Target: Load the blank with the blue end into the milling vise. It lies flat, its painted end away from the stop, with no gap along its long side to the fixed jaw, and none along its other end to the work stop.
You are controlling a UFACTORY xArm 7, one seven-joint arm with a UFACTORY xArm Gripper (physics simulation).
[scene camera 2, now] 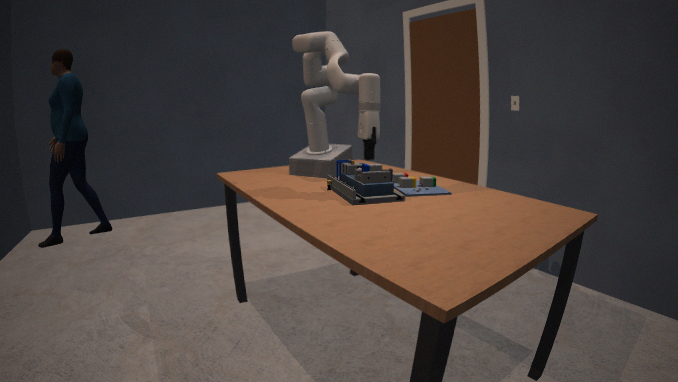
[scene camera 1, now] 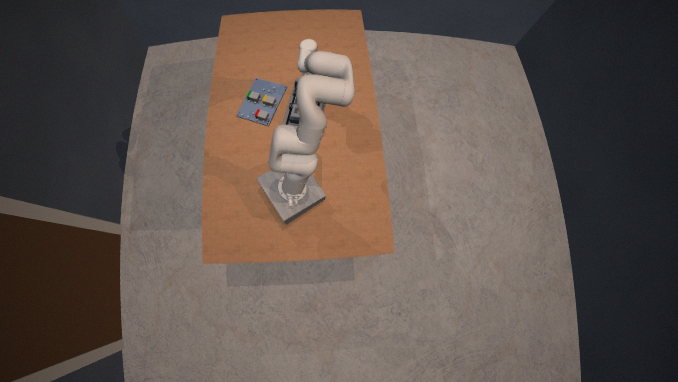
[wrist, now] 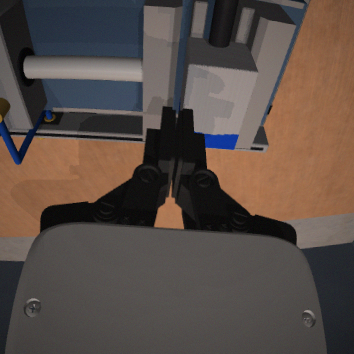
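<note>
The milling vise is on the table. In the wrist view the grey blank lies flat in it, its blue end toward the camera. Its other end meets the black rod-like work stop, with no gap visible. Its right long side appears to lie along the fixed jaw. A narrow slit shows between its left side and the moving jaw. My gripper is shut and empty, above the vise by the moving jaw's near end; its fingertips hide part of the slit. Scene camera 1 does not show the gripper.
A blue board beside the vise holds blanks with green, yellow and red ends. The vise's blue handle and white screw are at the left in the wrist view. A person stands beyond the table.
</note>
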